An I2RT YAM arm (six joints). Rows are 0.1 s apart.
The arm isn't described. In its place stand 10 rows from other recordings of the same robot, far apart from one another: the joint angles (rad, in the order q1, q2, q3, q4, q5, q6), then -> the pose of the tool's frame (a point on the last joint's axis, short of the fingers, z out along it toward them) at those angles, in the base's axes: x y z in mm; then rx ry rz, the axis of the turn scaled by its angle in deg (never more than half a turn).
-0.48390 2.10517 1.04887 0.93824 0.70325 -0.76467 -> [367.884 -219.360 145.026 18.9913 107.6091 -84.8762]
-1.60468 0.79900 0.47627 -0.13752 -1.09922 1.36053 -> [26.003 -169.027 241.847 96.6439 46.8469 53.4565]
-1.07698 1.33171 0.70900 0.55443 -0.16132 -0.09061 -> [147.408 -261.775 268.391 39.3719 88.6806 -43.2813]
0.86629 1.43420 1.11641 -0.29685 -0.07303 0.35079 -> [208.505 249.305 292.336 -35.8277 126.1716 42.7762]
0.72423 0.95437 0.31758 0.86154 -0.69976 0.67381 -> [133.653 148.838 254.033 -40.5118 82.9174 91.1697]
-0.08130 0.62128 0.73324 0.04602 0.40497 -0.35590 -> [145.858 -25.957 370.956 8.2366 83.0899 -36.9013]
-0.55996 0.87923 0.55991 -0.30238 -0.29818 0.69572 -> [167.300 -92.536 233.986 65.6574 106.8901 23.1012]
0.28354 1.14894 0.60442 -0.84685 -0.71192 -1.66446 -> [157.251 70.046 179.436 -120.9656 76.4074 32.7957]
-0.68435 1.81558 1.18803 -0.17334 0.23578 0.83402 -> [299.353 -254.969 196.362 97.3768 93.2327 -11.8250]
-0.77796 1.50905 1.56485 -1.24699 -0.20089 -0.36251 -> [208.239 -195.191 349.436 29.1347 152.8379 -2.9358]
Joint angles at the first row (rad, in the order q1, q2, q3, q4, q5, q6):
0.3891, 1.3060, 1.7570, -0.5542, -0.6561, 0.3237
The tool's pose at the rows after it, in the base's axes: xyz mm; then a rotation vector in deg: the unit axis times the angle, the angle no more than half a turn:
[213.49 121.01 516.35 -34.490 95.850 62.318]
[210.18 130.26 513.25 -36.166 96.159 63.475]
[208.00 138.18 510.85 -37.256 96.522 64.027]
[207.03 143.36 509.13 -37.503 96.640 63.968]
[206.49 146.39 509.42 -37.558 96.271 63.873]
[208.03 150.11 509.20 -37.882 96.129 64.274]
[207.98 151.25 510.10 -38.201 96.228 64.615]
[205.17 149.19 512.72 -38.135 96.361 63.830]
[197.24 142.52 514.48 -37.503 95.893 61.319]
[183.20 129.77 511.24 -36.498 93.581 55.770]
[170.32 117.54 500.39 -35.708 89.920 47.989]
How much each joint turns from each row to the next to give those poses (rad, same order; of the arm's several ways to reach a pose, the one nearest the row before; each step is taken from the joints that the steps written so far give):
0.0394, -0.0135, -0.0180, 0.0012, 0.0128, -0.0040
0.0410, 0.0005, -0.0101, 0.0004, 0.0101, -0.0025
0.0343, 0.0038, -0.0046, -0.0012, 0.0164, -0.0028
0.0223, 0.0021, -0.0059, 0.0059, 0.0202, -0.0006
0.0131, 0.0023, -0.0003, 0.0092, 0.0135, 0.0006
0.0096, 0.0098, 0.0042, 0.0079, 0.0017, 0.0024
0.0034, 0.0053, 0.0092, -0.0065, -0.0037, 0.0005
0.0000, -0.0038, 0.0132, -0.0217, 0.0094, -0.0087
-0.0021, -0.0311, -0.0121, -0.0158, 0.0328, -0.0219
-0.0066, -0.0783, -0.0742, 0.0225, 0.0664, -0.0531
-0.0045, -0.0959, -0.1216, 0.0681, 0.0892, -0.0834

